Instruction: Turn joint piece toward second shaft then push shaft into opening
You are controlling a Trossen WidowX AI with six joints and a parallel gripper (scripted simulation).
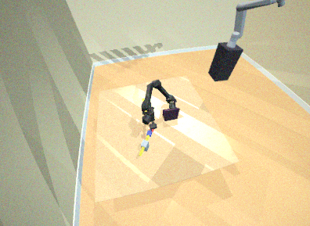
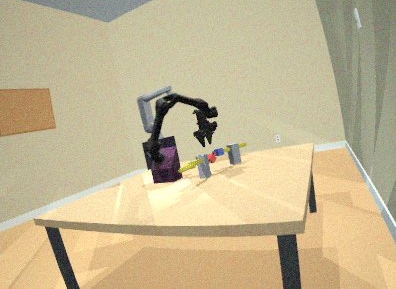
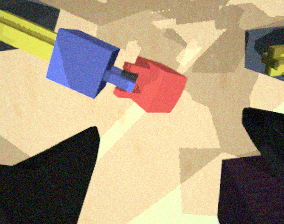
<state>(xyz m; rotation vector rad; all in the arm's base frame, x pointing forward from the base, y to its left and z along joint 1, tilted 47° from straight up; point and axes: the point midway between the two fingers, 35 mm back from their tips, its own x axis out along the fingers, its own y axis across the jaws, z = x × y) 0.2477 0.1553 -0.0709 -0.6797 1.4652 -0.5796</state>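
The red joint piece is 8 cm below my gripper tip, 1 cm to the left of it and 1 cm ahead of it.
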